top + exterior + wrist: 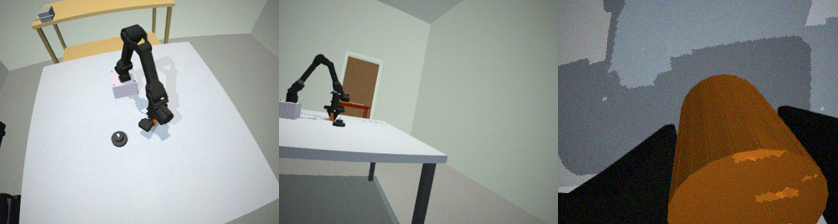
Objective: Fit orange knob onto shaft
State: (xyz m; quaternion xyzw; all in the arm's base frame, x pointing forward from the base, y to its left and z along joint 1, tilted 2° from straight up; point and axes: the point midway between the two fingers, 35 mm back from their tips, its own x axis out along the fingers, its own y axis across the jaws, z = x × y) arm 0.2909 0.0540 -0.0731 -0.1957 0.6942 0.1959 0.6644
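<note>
The round dark pedestal lies 20 mm ahead of my gripper tip, 200 mm to the right of it and 20 mm above it. Round my gripper tip: orange knob (30 mm above).
</note>
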